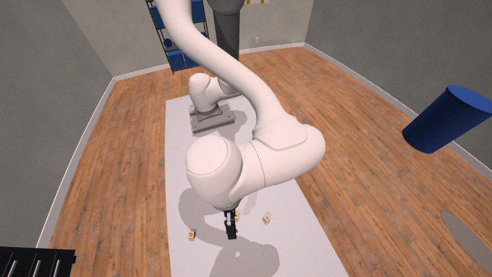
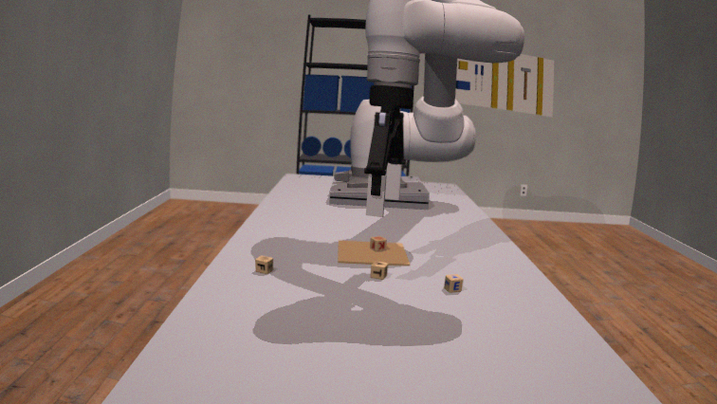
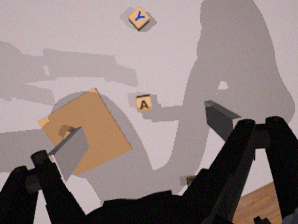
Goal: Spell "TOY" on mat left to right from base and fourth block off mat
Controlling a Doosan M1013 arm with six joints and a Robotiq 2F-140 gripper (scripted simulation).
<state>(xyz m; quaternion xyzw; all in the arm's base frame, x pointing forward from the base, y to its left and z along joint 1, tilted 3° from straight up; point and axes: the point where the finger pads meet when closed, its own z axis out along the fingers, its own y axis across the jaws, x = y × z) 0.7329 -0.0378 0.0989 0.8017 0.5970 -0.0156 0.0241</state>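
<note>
Now: hand 13 cm above the T block. From my hand the other things lie so: tan mat 14 cm behind, 14 cm below.
</note>
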